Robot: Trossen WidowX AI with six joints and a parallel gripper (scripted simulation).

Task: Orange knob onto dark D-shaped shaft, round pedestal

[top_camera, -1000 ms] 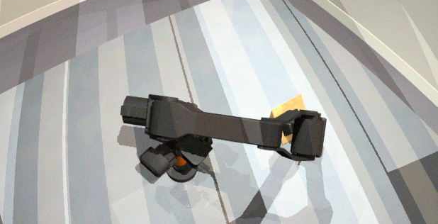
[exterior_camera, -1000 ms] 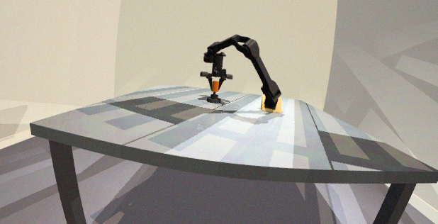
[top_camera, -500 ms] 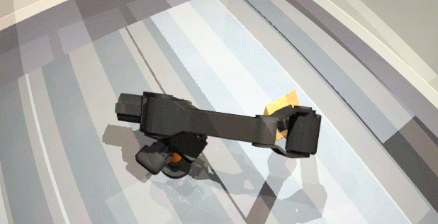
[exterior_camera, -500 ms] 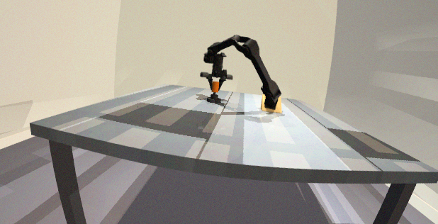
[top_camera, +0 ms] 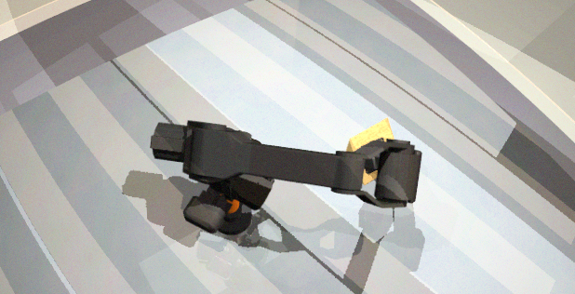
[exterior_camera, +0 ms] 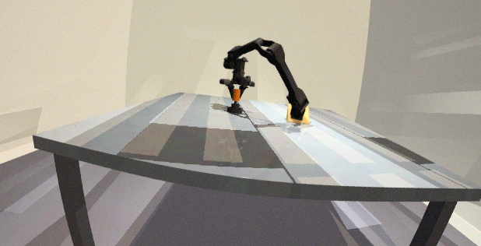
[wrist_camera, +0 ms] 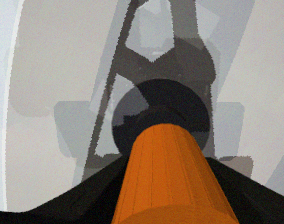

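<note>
The orange knob is 2 cm above my gripper tip. Also, from my gripper tip: pedestal (4 cm below).
</note>
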